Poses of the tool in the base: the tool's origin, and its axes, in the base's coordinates. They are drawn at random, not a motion.
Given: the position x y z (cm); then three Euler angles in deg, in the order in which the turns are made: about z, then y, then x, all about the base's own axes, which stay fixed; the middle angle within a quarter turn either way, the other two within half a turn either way.
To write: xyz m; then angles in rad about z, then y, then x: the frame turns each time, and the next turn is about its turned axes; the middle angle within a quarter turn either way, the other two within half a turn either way. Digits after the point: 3 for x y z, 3 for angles.
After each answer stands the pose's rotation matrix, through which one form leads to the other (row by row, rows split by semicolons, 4 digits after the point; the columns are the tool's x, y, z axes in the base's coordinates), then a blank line. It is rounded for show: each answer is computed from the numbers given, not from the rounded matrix.
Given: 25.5 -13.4 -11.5 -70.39 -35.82 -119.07
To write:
0.255 -0.134 -0.115 1.163 -0.815 -2.183
0.2721 0.7638 -0.5852; 0.6294 0.3188 0.7087; 0.7279 -0.5612 -0.3940

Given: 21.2 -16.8 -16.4 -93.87 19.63 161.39
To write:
0.212 -0.168 -0.164 1.638 0.347 2.821
-0.0636 0.9397 0.3359; 0.9383 0.1709 -0.3006; -0.3399 0.2961 -0.8926

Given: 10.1 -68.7 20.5 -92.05 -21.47 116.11
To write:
0.101 -0.687 0.205 1.644 1.101 -2.701
-0.0333 0.9300 -0.3660; 0.4516 -0.3127 -0.8356; -0.8916 -0.1931 -0.4096

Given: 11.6 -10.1 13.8 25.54 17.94 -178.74
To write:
0.116 -0.101 0.138 -0.471 -0.272 -2.983
0.8584 -0.4102 0.3080; -0.4371 -0.8991 0.0209; 0.2684 -0.1526 -0.9511

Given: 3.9 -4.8 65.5 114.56 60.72 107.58
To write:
0.039 -0.048 0.655 -1.887 -0.860 -1.799
-0.2033 -0.4448 0.8722; -0.6203 -0.6307 -0.4662; 0.7575 -0.6358 -0.1477

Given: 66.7 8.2 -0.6 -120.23 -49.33 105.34
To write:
0.667 0.082 -0.006 2.073 0.822 -1.827
-0.3281 0.5631 -0.7585; 0.5968 -0.4988 -0.6285; -0.7322 -0.6589 -0.1724

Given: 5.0 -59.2 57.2 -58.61 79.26 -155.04
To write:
0.050 -0.592 0.572 1.399 -0.969 1.874
0.0971 0.1591 0.9825; 0.5580 -0.8261 0.0786; 0.8242 0.5406 -0.1689

